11 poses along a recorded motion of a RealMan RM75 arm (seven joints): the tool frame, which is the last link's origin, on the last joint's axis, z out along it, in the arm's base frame.
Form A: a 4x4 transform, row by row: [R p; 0 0 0 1], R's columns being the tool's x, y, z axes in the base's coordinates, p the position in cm. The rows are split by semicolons.
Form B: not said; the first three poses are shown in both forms.
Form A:
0.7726 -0.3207 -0.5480 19.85; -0.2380 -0.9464 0.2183 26.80; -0.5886 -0.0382 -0.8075 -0.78; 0 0 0 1
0.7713 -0.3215 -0.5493 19.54; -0.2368 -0.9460 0.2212 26.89; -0.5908 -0.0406 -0.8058 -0.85; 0 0 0 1
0.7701 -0.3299 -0.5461 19.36; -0.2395 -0.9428 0.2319 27.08; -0.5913 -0.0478 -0.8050 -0.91; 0 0 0 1
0.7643 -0.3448 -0.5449 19.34; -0.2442 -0.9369 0.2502 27.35; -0.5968 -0.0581 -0.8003 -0.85; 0 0 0 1
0.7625 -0.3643 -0.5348 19.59; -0.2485 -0.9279 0.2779 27.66; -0.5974 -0.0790 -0.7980 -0.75; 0 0 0 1
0.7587 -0.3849 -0.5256 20.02; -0.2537 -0.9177 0.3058 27.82; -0.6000 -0.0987 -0.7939 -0.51; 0 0 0 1
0.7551 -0.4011 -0.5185 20.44; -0.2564 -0.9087 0.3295 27.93; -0.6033 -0.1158 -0.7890 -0.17; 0 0 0 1
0.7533 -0.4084 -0.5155 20.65; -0.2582 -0.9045 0.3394 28.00; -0.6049 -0.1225 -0.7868 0.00; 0 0 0 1
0.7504 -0.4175 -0.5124 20.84; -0.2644 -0.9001 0.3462 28.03; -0.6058 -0.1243 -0.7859 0.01; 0 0 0 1
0.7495 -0.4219 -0.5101 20.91; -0.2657 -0.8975 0.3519 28.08; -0.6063 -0.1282 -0.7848 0.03; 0 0 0 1
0.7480 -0.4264 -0.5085 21.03; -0.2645 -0.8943 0.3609 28.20; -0.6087 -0.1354 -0.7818 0.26; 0 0 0 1
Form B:
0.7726 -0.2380 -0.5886 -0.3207 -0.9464 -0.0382 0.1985 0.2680 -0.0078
0.7713 -0.2368 -0.5908 -0.3215 -0.9460 -0.0406 0.1954 0.2689 -0.0085
0.7701 -0.2395 -0.5913 -0.3299 -0.9428 -0.0478 0.1936 0.2708 -0.0091
0.7643 -0.2442 -0.5968 -0.3448 -0.9369 -0.0581 0.1934 0.2735 -0.0085
0.7625 -0.2485 -0.5974 -0.3643 -0.9279 -0.0790 0.1959 0.2766 -0.0075
0.7587 -0.2537 -0.6000 -0.3849 -0.9177 -0.0987 0.2002 0.2782 -0.0051
0.7551 -0.2564 -0.6033 -0.4011 -0.9087 -0.1158 0.2044 0.2793 -0.0017
0.7533 -0.2582 -0.6049 -0.4084 -0.9045 -0.1225 0.2065 0.2800 0.0000
0.7504 -0.2644 -0.6058 -0.4175 -0.9001 -0.1243 0.2084 0.2803 0.0001
0.7495 -0.2657 -0.6063 -0.4219 -0.8975 -0.1282 0.2091 0.2808 0.0003
0.7480 -0.2645 -0.6087 -0.4264 -0.8943 -0.1354 0.2103 0.2820 0.0026

